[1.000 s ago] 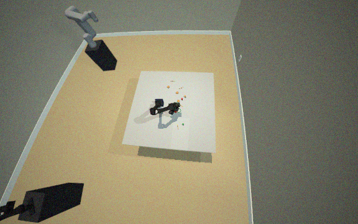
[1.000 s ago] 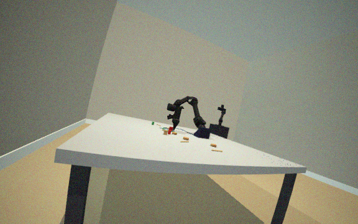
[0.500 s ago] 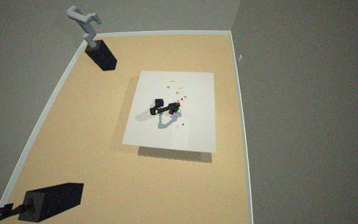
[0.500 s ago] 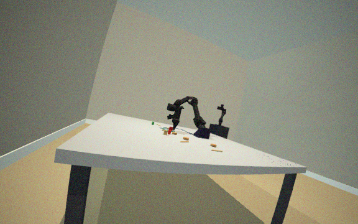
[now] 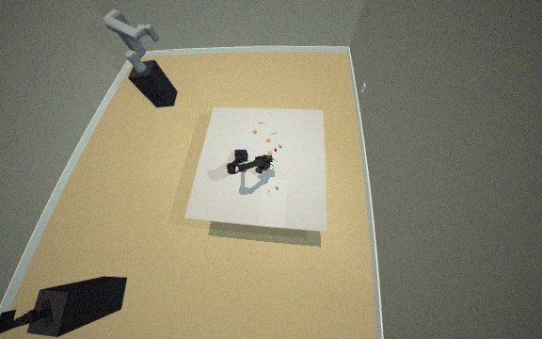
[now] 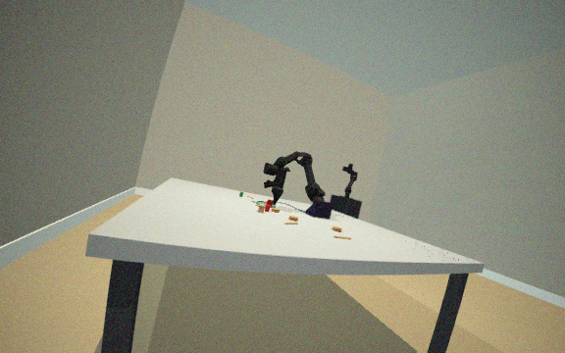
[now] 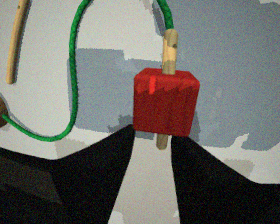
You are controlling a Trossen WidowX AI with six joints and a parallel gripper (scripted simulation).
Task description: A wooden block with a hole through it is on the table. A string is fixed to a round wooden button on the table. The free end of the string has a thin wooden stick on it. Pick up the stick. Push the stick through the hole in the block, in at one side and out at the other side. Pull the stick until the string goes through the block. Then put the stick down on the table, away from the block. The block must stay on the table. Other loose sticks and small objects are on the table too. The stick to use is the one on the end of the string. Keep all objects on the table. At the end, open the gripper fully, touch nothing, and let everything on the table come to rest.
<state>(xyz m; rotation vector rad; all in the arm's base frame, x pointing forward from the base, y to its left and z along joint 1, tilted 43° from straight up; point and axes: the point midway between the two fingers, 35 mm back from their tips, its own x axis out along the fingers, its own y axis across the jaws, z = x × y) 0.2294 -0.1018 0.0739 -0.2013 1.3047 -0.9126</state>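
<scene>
Now: the red block 2 cm ahead of my gripper tip and 1 cm to the right of it. From my gripper tip the other things lie so: round wooden button 16 cm to the left, 7 cm ahead, 1 cm below; then green object 22 cm to the right, 13 cm ahead.
</scene>
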